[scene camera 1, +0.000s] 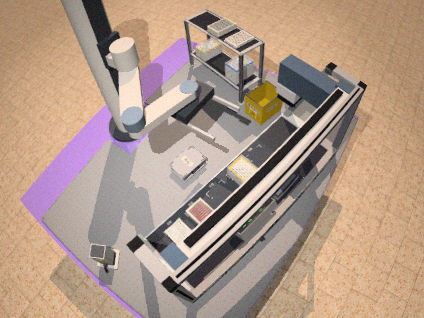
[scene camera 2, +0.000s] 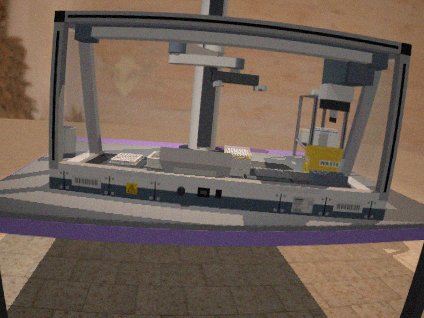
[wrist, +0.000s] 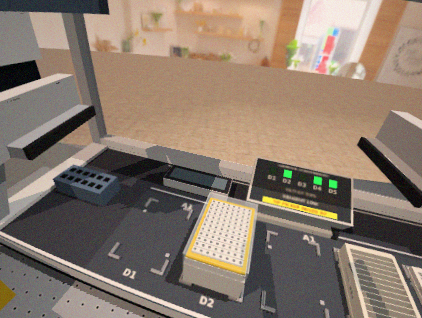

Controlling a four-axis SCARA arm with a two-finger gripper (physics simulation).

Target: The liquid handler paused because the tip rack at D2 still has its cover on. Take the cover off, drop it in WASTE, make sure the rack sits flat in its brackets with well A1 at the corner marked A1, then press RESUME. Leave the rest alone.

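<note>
The gripper, which you'd find at (scene camera 1: 227, 124) and also at (wrist: 227, 109), is holding nothing. There's a yellow WASTE bin (scene camera 1: 261, 103) here too, and a gantry beam (scene camera 1: 181, 245).
</note>
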